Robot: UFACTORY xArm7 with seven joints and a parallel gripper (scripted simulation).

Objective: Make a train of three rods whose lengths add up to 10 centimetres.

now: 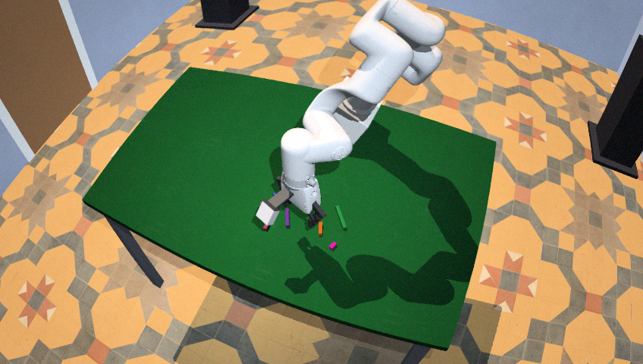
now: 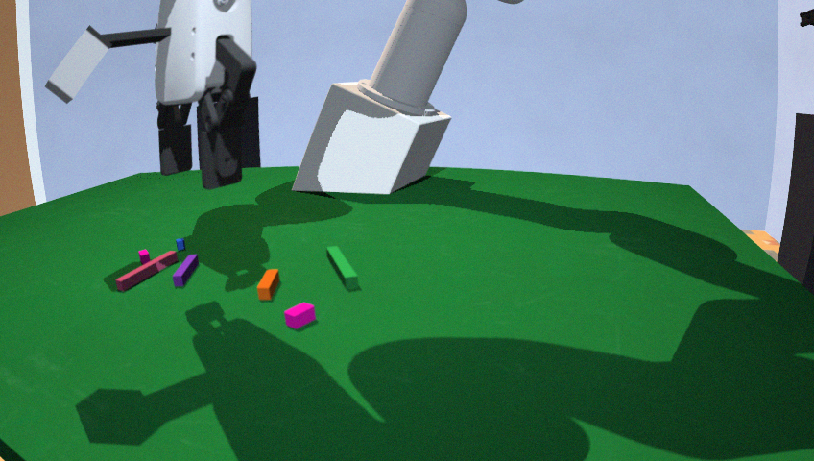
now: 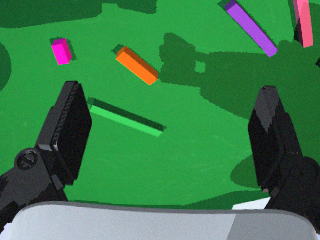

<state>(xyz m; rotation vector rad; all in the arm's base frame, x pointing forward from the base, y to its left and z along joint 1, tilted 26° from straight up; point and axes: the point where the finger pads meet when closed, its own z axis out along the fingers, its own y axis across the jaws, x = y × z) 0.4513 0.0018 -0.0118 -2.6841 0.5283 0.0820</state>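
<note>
Right now the magenta rod is 10 cm below my hand, 9 cm to the left of it and 1 cm ahead of it. Also, from my hand: purple rod 10 cm below, 6 cm to the right, 3 cm behind; pink rod 11 cm to the right, 10 cm below, 1 cm behind; orange rod 10 cm below, 4 cm to the left, 3 cm behind.
</note>
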